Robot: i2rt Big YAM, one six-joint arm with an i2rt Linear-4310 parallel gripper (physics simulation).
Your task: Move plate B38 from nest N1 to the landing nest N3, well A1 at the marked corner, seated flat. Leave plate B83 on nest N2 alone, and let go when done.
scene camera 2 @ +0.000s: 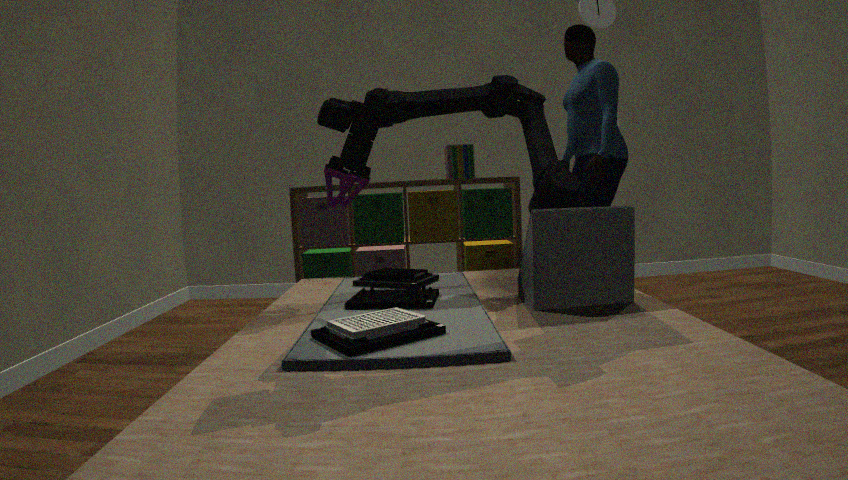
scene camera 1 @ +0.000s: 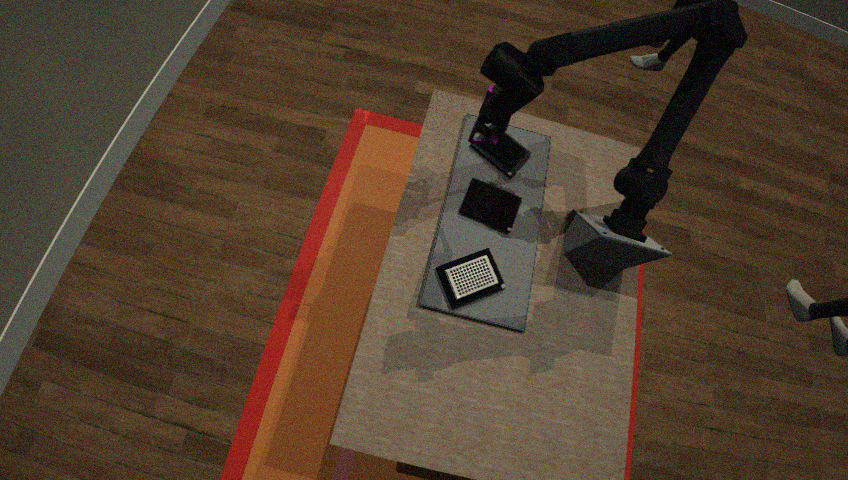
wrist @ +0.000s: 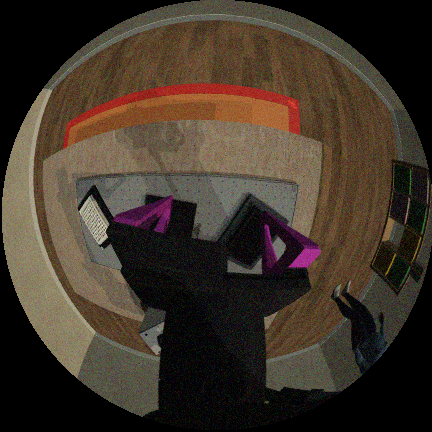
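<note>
My gripper (scene camera 1: 484, 137) (scene camera 2: 343, 202) (wrist: 218, 207), with purple fingers, is open and empty. It hangs above the far end of the grey board, near the far nest. A dark plate (scene camera 1: 504, 150) (scene camera 2: 392, 274) (wrist: 248, 237) sits on that far black nest. The middle black nest (scene camera 1: 490, 205) (scene camera 2: 389, 299) (wrist: 186, 217) shows no light plate. A white well plate (scene camera 1: 473, 277) (scene camera 2: 380, 321) (wrist: 93, 220) sits on the near black nest (scene camera 1: 446, 286) (scene camera 2: 357, 346). Each nest has a small pale mark at one corner in scene camera 1. Plate and nest labels and well A1 are not readable.
The nests stand on a grey board (scene camera 1: 517, 309) (scene camera 2: 476, 350) on the wooden table (scene camera 1: 476, 404) (scene camera 2: 476, 428). The grey arm base (scene camera 1: 601, 252) (scene camera 2: 580, 258) stands beside the board. A red-edged orange zone (scene camera 1: 333, 285) runs along the table. A person (scene camera 2: 595, 113) stands behind the arm.
</note>
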